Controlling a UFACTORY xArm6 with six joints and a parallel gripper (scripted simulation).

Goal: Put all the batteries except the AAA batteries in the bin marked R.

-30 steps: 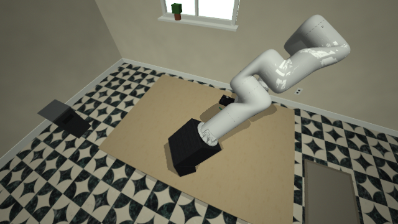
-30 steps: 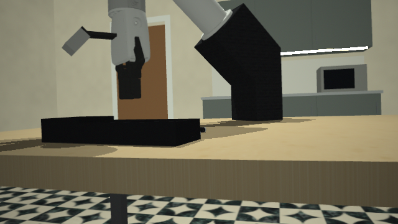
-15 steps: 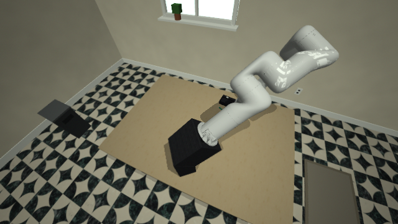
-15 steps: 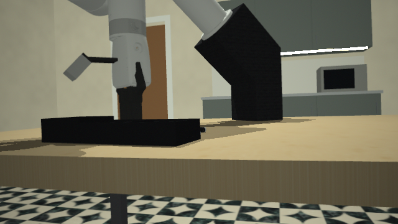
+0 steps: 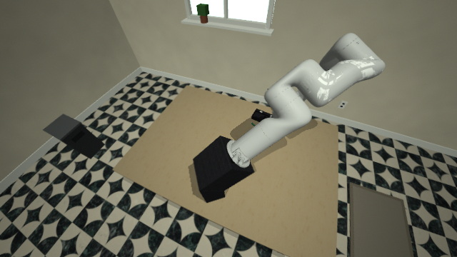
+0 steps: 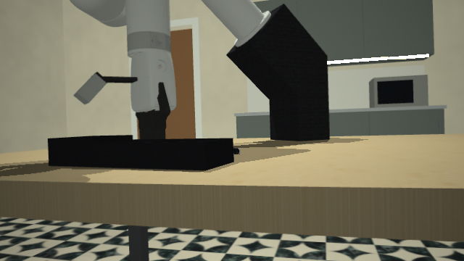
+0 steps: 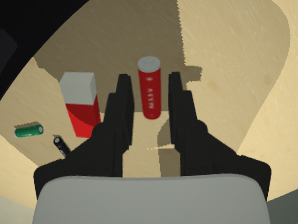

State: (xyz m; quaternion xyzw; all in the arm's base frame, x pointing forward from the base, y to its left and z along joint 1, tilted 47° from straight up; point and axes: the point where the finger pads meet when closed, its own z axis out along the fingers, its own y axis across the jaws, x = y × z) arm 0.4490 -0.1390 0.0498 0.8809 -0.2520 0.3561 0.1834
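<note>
Now: hand 2 cm above the red battery. Also, from my hand: black bin (12 cm ahead, 3 cm to the left, 1 cm below); blue block battery (10 cm ahead, 5 cm to the right, 1 cm below); red thing (5 cm to the left, 3 cm ahead, 2 cm below).
</note>
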